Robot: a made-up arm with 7 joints.
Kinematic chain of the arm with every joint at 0, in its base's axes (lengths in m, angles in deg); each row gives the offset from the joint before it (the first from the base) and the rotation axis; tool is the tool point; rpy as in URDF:
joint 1: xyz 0 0 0.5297 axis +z
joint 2: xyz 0 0 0 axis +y
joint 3: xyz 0 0 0.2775 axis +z
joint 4: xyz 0.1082 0 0 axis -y
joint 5: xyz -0.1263 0 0.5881 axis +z
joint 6: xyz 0 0 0 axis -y
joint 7: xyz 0.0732 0 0 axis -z
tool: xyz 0 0 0 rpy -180 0 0
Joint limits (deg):
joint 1: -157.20..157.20
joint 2: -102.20..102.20
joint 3: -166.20..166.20
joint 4: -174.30..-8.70
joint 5: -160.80..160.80
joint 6: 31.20..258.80
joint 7: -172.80..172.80
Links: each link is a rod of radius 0.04 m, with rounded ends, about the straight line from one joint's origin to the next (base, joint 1, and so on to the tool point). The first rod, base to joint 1, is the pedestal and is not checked.
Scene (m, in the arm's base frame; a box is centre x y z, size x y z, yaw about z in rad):
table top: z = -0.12
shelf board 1: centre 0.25 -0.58 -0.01 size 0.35 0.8 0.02 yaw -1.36
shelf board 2: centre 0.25 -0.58 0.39 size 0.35 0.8 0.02 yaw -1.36
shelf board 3: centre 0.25 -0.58 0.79 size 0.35 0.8 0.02 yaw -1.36
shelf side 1: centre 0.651 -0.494 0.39 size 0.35 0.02 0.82 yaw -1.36
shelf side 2: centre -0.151 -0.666 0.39 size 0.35 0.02 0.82 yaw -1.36
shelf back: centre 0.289 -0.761 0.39 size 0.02 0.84 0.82 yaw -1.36
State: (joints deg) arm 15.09 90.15 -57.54 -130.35 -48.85 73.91 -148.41
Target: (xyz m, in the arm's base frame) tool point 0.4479 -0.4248 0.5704
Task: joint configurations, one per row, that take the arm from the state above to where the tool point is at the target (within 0.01 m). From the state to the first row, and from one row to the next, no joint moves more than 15 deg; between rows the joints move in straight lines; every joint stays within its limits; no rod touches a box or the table.
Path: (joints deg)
1: 29.98 84.05 -59.69 -137.37 -40.60 67.01 -150.08
2: 44.86 77.96 -61.84 -144.38 -32.35 60.12 -151.75
3: 59.75 71.86 -63.99 -151.40 -24.10 53.22 -153.43
4: 74.64 65.77 -66.13 -158.42 -15.85 46.32 -155.10
5: 87.22 75.75 -72.07 -162.66 -25.10 44.58 -152.87
6: 99.81 85.74 -78.00 -166.91 -34.35 42.84 -150.64
7: 112.39 95.73 -83.93 -171.15 -43.60 41.10 -148.41
8: 99.88 96.79 -85.12 -163.86 -44.87 46.74 -148.41
9: 87.36 97.86 -86.31 -156.56 -46.15 52.38 -148.41
10: 74.85 98.93 -87.50 -149.27 -47.42 58.02 -148.41
11: 62.34 99.99 -88.70 -141.97 -48.70 63.67 -148.41

